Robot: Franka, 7 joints.
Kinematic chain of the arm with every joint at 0, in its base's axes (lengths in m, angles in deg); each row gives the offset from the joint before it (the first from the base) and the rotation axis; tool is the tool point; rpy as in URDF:
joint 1: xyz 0 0 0.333 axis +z
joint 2: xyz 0 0 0 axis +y
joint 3: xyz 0 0 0.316 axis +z
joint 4: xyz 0.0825 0 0 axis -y
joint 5: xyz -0.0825 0 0.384 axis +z
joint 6: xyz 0 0 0 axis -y
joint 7: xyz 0.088 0 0 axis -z
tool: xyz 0 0 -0.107 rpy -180 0 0
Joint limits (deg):
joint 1: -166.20..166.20
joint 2: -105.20..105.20
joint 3: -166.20..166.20
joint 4: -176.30..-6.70
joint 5: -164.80..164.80
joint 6: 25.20..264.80
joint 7: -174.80..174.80
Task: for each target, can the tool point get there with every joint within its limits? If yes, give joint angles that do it. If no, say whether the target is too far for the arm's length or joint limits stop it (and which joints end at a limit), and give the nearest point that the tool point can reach.
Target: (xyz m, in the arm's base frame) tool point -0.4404 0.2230 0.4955
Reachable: yes | joints 35.15 22.71 112.16 -134.18 -71.45 184.83 -5.84
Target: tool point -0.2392 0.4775 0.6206
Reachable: yes | joints 15.86 -32.53 70.90 -93.79 -125.05 208.18 -83.07
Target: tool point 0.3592 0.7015 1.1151
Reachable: no: too far | nearest point 0.2775 0.5420 0.9373 | short by 0.252 m
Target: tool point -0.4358 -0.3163 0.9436
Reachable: yes | joints 54.52 -24.72 124.79 -24.04 -129.29 183.75 -20.35
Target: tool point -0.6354 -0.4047 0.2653
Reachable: yes | joints -131.87 46.70 -19.33 -79.88 -54.73 135.19 -145.13
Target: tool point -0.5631 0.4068 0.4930
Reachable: yes | joints -67.49 -80.49 -62.41 -43.46 -56.93 56.27 35.14
